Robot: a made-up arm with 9 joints.
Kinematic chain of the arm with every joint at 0, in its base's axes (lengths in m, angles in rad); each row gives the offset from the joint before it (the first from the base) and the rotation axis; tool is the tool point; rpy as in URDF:
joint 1: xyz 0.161 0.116 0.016 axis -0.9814 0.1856 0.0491
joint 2: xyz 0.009 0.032 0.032 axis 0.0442 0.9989 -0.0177
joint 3: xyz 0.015 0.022 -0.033 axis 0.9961 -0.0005 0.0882
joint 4: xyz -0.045 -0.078 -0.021 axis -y
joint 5: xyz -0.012 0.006 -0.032 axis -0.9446 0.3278 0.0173
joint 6: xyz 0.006 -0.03 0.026 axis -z
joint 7: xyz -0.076 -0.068 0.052 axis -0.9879 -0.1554 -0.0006
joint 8: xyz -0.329 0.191 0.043 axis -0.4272 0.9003 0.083
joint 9: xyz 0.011 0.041 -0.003 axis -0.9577 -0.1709 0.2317
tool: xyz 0.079 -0.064 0.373 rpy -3.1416 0 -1.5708
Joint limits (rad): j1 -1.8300..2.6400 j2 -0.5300..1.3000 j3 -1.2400..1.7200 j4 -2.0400..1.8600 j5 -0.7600..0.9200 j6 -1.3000..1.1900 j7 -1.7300..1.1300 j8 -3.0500..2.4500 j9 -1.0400..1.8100
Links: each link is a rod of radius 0.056 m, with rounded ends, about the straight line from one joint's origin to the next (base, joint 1, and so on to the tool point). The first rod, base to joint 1, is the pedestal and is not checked.
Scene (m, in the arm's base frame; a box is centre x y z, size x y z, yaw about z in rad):
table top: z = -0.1
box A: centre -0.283 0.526 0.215 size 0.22 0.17 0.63 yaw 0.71
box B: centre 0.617 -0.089 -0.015 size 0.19 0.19 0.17 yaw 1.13
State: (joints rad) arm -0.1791 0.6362 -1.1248 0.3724 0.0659 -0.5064 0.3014 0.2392 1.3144
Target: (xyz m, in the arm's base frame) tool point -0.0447 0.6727 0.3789
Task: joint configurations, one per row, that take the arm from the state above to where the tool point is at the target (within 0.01 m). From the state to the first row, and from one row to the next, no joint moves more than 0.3 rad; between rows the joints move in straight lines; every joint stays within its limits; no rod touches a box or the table.
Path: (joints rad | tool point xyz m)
1: -0.3748 0.6664 -1.1632 0.2563 0.1602 -0.5868 0.3490 0.1987 1.1028 | -0.4960 0.1211 0.2232
2: -0.5706 0.6967 -1.2016 0.1402 0.2544 -0.6673 0.3966 0.1582 0.8912 | -0.4409 0.1331 0.3225
3: -0.7663 0.7269 -1.2400 0.0240 0.3487 -0.7477 0.4442 0.1177 0.6796 | -0.3644 0.1224 0.4152
4: -0.6401 0.7591 -1.2400 -0.1448 0.3470 -0.6397 0.2684 -0.0369 0.5333 | -0.1943 0.3520 0.5419
5: -0.5139 0.7913 -1.2400 -0.3136 0.3453 -0.5317 0.0925 -0.1914 0.3869 | 0.0318 0.5369 0.5544
6: -0.2263 0.8231 -1.1084 -0.2283 0.2033 -0.4732 -0.0125 0.0263 0.6601 | -0.0090 0.6145 0.4629
7: 0.0613 0.8549 -0.9768 -0.1430 0.0613 -0.4148 -0.1175 0.2441 0.9332 | -0.0447 0.6727 0.3789

